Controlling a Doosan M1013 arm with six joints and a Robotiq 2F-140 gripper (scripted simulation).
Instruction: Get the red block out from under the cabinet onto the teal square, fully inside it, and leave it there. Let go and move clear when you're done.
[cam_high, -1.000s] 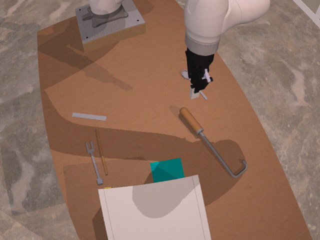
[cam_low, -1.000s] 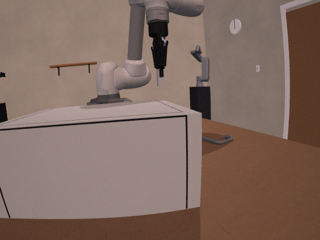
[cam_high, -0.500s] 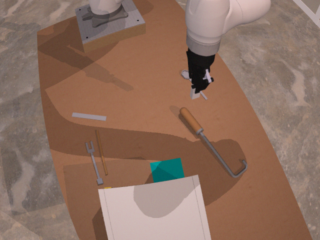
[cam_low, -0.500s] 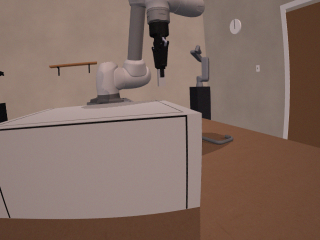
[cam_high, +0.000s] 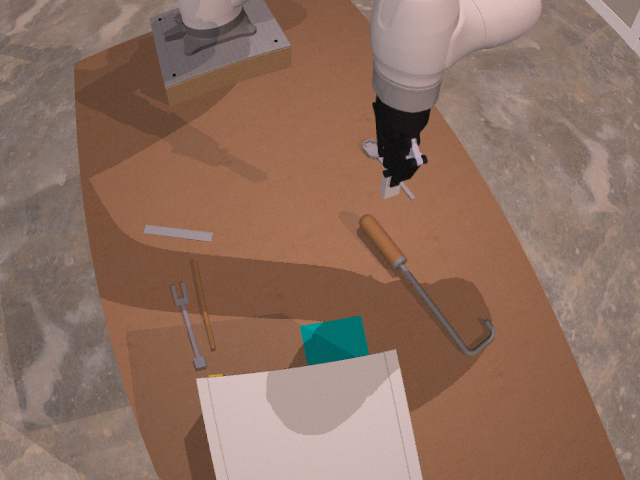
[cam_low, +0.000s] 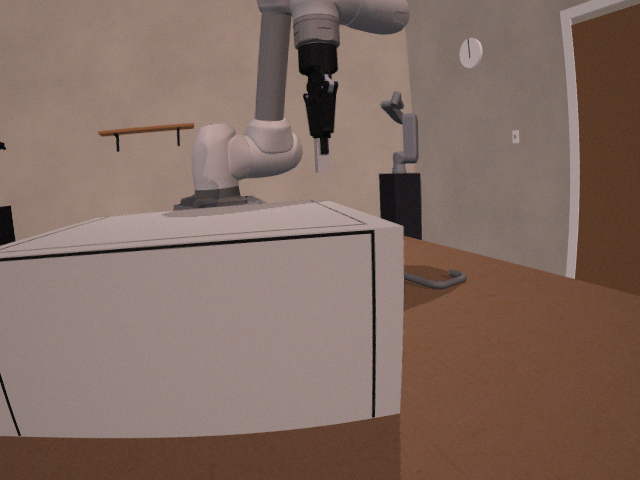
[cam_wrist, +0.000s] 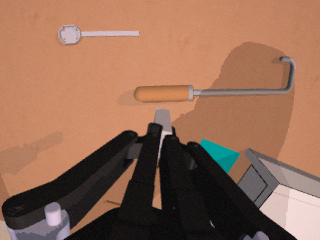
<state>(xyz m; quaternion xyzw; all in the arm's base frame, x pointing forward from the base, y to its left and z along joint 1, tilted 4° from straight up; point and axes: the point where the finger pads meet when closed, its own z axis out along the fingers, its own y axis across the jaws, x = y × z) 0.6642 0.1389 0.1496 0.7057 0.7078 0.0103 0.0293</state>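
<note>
The long hook tool lies 190 mm below my hand, 110 mm ahead of it and 60 mm to the left of it. From my hand the other things lie so: grey spoon: 200 mm below, 170 mm behind, 80 mm to the left; thin wooden stick: 340 mm to the right, 200 mm below; teal square: 200 mm below, 160 mm ahead, 150 mm to the right.
</note>
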